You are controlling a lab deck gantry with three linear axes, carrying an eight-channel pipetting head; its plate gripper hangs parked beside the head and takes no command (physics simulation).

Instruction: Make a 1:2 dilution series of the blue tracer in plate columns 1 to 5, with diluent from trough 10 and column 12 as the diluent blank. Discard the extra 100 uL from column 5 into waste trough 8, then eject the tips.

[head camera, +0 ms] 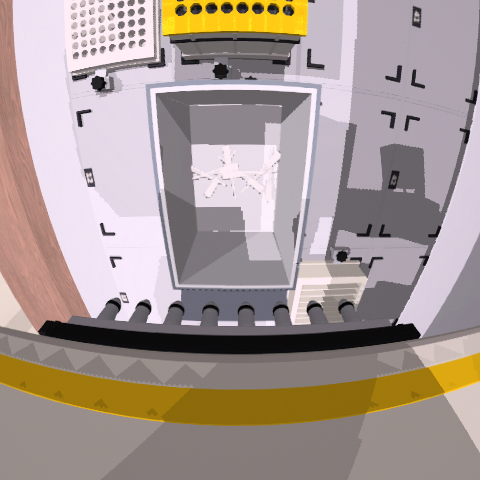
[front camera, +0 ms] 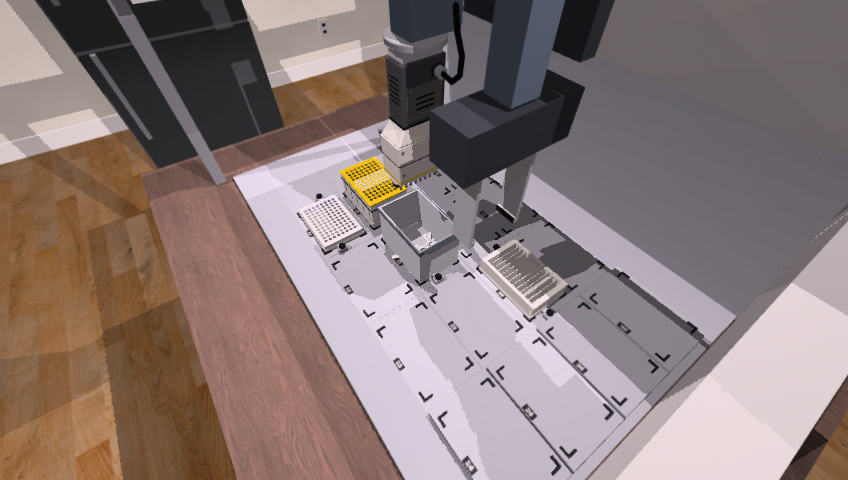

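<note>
The pipetting head (front camera: 405, 151) hangs beside the yellow tip rack (front camera: 373, 178) (head camera: 235, 24). Its row of dark nozzles (head camera: 210, 312) shows no tips in the head view. The white well plate (front camera: 331, 223) (head camera: 113, 31) stands left of the rack; a blue row shows at its far edge in the front view, and lighter wells cannot be told apart. The trough reservoir (front camera: 505, 290) (head camera: 331, 270) stands on the right, partly hidden under the nozzles in the head view. The parked plate gripper (front camera: 487, 227) is open, with nothing between its fingers.
The tall grey waste bin (front camera: 401, 242) (head camera: 233, 86) stands between rack and reservoir, with loose white tips (front camera: 425, 239) (head camera: 230, 171) inside. In the front view the gripper fingers hang behind and right of the bin. A wooden edge (front camera: 238, 333) (head camera: 22, 165) runs along the left.
</note>
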